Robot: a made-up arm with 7 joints.
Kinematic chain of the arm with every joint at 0, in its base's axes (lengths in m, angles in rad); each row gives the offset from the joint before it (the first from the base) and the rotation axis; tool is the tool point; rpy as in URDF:
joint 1: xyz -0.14 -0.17 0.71 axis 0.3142 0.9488 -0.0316
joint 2: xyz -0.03 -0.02 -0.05 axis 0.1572 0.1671 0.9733
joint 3: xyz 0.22 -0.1 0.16 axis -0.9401 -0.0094 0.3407
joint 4: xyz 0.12 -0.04 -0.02 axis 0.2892 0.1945 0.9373
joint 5: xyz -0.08 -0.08 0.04 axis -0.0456 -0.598 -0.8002
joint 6: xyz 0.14 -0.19 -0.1 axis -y
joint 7: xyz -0.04 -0.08 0 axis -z
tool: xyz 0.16 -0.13 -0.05 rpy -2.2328 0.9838 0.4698
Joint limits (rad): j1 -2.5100..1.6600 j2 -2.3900..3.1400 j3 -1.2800..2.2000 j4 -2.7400..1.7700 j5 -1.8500..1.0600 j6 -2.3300..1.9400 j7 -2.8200..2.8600
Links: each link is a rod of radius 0.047 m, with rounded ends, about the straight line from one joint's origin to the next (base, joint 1, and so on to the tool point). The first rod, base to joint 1, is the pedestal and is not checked.
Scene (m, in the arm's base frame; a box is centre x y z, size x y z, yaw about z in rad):
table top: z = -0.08
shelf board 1: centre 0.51 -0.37 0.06 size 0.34 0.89 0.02 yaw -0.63
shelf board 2: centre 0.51 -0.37 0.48 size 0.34 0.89 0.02 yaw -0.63
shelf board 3: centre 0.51 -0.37 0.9 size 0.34 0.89 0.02 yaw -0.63
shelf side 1: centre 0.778 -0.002 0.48 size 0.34 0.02 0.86 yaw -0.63
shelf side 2: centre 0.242 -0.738 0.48 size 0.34 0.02 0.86 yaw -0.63
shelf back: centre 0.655 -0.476 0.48 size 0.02 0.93 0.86 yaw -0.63
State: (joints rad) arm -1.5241 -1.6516 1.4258 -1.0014 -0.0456 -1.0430 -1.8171
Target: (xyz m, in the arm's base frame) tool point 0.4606 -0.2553 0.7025
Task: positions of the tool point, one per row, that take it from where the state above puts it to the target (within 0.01 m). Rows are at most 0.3 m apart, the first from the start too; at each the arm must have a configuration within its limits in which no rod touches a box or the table.
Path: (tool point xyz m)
1: -0.5802 -0.3609 0.7049
2: -0.5173 -0.3896 0.8232
3: -0.4046 -0.4326 0.8795
4: -0.2685 -0.4713 0.8594
5: -0.1446 -0.4771 0.7625
6: -0.0544 -0.5077 0.7268
7: 0.0891 -0.5157 0.6988
8: 0.2800 -0.4486 0.6895
9: 0.4606 -0.2553 0.7025

